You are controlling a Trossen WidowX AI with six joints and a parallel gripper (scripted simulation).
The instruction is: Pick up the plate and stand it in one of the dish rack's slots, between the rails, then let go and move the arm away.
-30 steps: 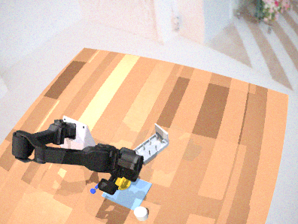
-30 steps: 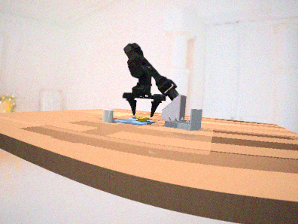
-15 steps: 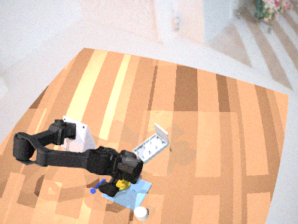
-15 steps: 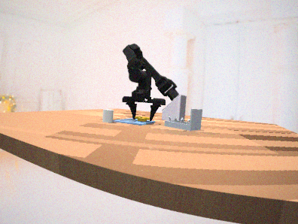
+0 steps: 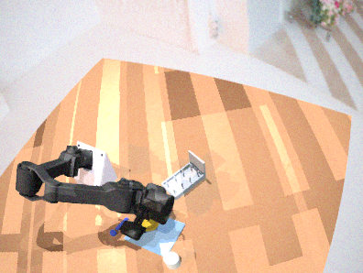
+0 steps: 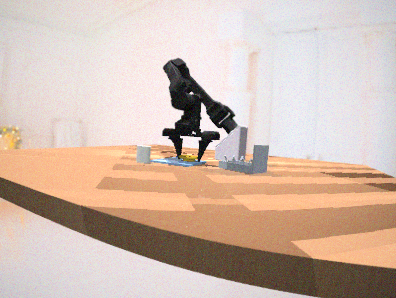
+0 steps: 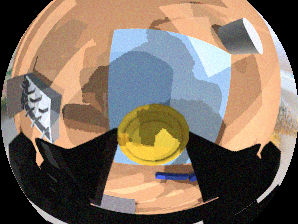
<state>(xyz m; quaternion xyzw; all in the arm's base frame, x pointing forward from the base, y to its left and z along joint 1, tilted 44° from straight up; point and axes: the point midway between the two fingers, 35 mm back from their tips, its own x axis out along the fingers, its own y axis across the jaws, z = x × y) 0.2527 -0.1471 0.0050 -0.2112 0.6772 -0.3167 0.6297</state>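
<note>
The light blue mat lies 2 cm to the right of my gripper tip and 2 cm ahead of it. Also, from my gripper tip: yellow plate (1 cm above); white cup (12 cm ahead, 11 cm to the right, 2 cm above); blue spoon (9 cm behind, 5 cm to the right).
</note>
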